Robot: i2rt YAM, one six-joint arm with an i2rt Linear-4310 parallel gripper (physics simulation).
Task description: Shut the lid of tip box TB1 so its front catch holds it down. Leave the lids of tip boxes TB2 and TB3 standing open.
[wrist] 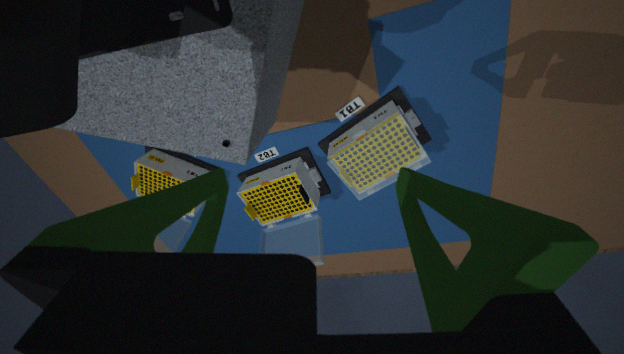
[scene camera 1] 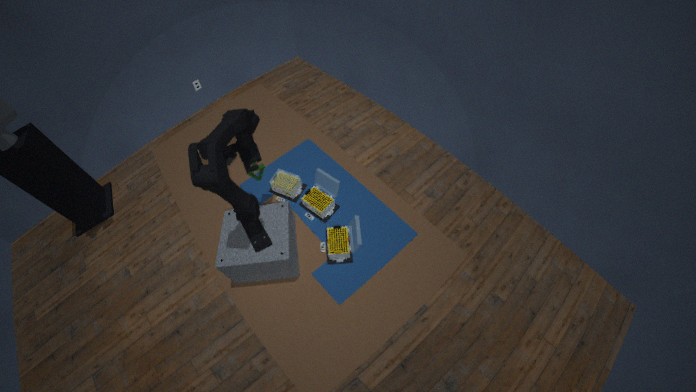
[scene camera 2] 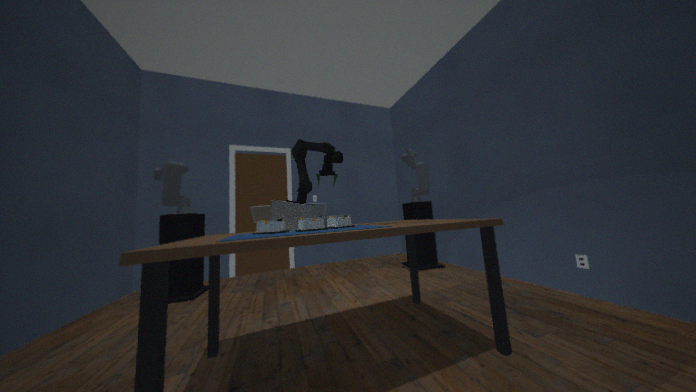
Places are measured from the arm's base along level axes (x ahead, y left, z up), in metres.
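Pixels of known places: gripper, fingertip midpoint: [wrist: 312, 177] [scene camera 1: 256, 172] [scene camera 2: 326, 186]; arm's base, link origin: [wrist: 104, 2] [scene camera 1: 255, 230] [scene camera 2: 301, 203].
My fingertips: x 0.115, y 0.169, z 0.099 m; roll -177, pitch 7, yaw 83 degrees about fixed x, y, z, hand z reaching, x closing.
For each thing: its top centre in the pictures, then the offset to it from my fingertips. Level surfaces: height alone.
- Tip box TB1, top centre: [wrist: 373, 156] [scene camera 1: 283, 181] [scene camera 2: 337, 215] dx +0.095, dy +0.051, dz -0.195 m
- Tip box TB2, top centre: [wrist: 275, 206] [scene camera 1: 317, 197] dx +0.182, dy -0.113, dz -0.198 m
- Tip box TB3, top centre: [wrist: 160, 195] [scene camera 1: 337, 238] dx +0.150, dy -0.328, dz -0.198 m
- blue mat, surface height: dz -0.273 m
Tip box TB1 [scene camera 1: 285, 183] [scene camera 2: 339, 221] [wrist: 378, 152] has its clear lid lying down over the yellow tip rack; whether the front catch holds is too small to tell. Tip box TB2 [scene camera 1: 318, 200] [scene camera 2: 310, 223] [wrist: 278, 199] has its clear lid [scene camera 1: 327, 183] [wrist: 295, 240] standing open at the back. Tip box TB3 [scene camera 1: 338, 241] [scene camera 2: 270, 226] [wrist: 160, 180] also has its lid [scene camera 1: 356, 233] open; in the wrist view a finger partly hides this box. My gripper [scene camera 1: 256, 171] [scene camera 2: 327, 184] [wrist: 312, 177] is open and empty, pointing down high above the table near TB1, touching no box.
The boxes stand in a row on a blue mat [scene camera 1: 380, 225] [wrist: 445, 75] on the brown table [scene camera 1: 320, 340] [scene camera 2: 425, 227]. The speckled grey base block [scene camera 1: 277, 225] [scene camera 2: 300, 210] [wrist: 200, 90] stands beside them, on their label side. Black pedestals stand beyond the table.
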